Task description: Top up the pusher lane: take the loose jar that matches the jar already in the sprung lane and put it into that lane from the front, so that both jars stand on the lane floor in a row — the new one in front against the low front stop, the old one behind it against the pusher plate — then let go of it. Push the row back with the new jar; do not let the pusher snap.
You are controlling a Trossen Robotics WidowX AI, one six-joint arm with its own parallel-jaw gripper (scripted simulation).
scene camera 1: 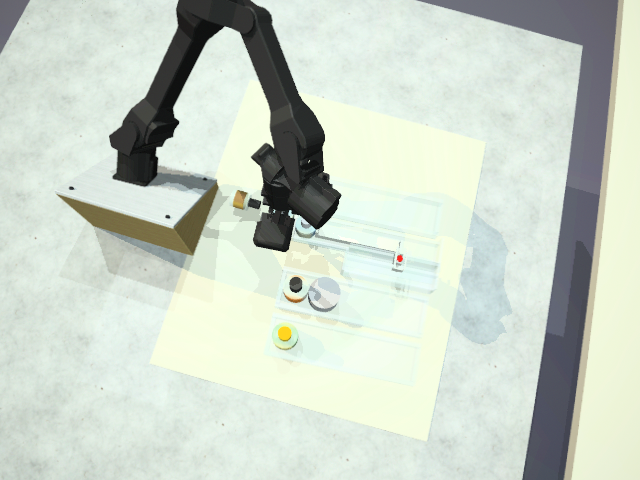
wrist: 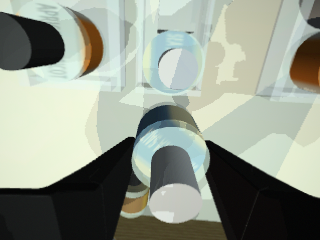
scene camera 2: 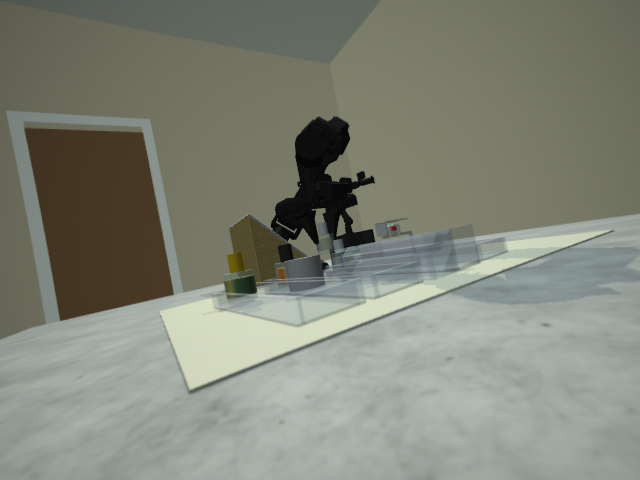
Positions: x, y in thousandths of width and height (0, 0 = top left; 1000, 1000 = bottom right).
Scene:
The gripper shows in scene camera 1 (443, 445), in the wrist view (527, 606) and in scene camera 2 (509, 505).

